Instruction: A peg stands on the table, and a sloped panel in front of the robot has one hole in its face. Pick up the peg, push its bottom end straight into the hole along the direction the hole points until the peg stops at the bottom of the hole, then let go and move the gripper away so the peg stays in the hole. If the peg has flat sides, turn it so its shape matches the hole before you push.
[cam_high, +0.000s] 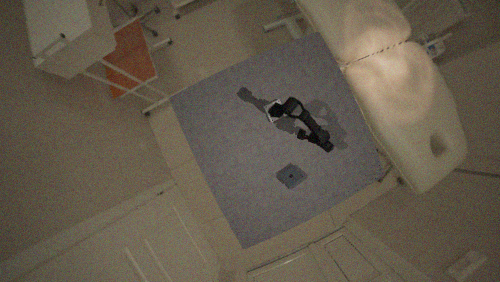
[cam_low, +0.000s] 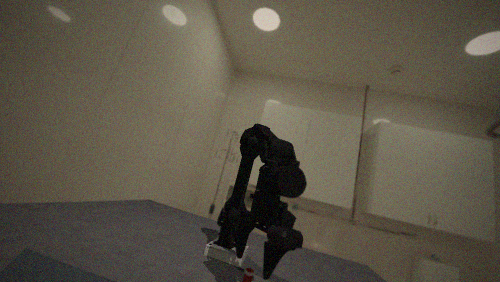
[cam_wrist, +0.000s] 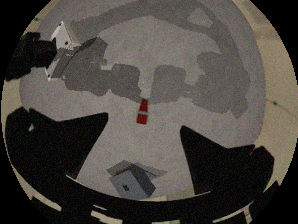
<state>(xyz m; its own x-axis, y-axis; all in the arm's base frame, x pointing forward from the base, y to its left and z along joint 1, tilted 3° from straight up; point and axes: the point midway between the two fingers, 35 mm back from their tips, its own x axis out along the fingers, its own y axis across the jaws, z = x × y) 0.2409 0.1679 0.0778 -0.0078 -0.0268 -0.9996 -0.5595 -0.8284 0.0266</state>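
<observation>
Now: gripper tip 3 cm above the red peg. The rest, counted from my gripper tip: grey sloped panel (23 cm ahead, 17 cm to the right, 4 cm below).
</observation>
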